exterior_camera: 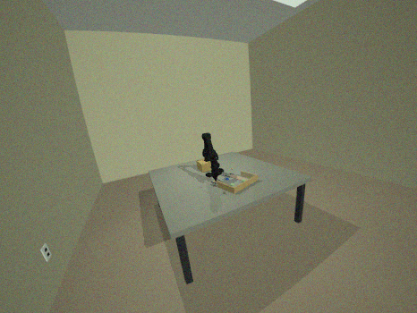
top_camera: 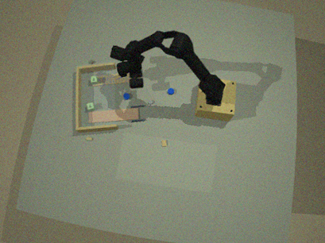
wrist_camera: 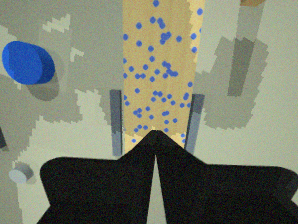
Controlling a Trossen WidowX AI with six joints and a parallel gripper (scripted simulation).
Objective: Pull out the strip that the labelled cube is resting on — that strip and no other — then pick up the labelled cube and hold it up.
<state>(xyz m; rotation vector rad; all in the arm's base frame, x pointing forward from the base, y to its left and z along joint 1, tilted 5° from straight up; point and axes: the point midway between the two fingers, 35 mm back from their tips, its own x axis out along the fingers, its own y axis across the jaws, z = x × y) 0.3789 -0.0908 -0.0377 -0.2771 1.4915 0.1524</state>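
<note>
My gripper tip is 9 cm past the grey peg and 12 cm to the right of it.
</note>
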